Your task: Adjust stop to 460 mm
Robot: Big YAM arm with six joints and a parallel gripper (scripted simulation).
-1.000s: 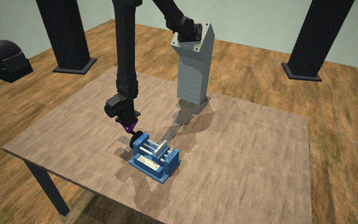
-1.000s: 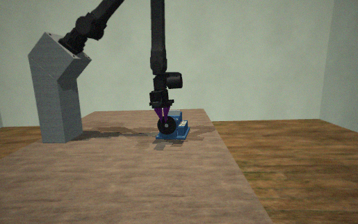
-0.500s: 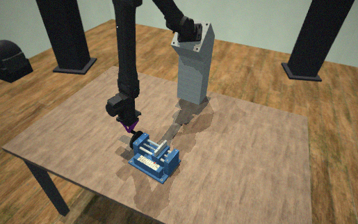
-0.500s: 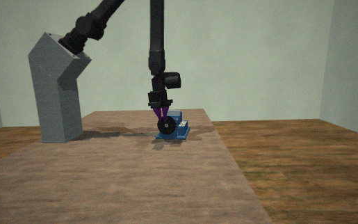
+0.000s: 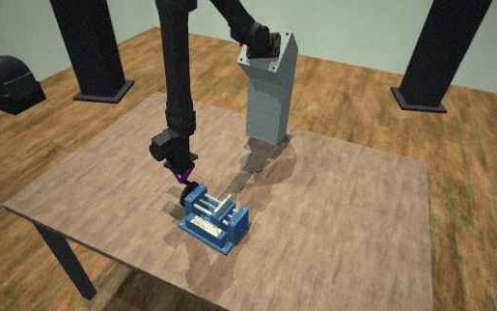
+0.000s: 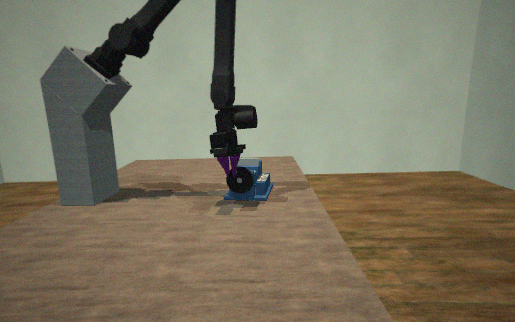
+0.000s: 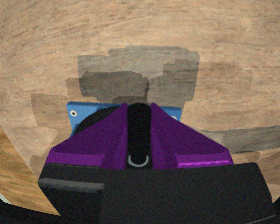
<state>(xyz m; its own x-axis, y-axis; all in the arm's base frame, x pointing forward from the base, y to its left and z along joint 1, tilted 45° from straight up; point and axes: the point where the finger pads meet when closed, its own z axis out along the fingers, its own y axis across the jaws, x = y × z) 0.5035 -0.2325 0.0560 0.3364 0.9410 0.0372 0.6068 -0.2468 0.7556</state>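
Right now the black handwheel is 20 mm ahead of my hand, 20 mm to the left of it and 10 mm below it. Round my hand: dark handle: 10 mm ahead, 10 mm to the left; stop fixture: 110 mm ahead, 150 mm to the left, 10 mm below.
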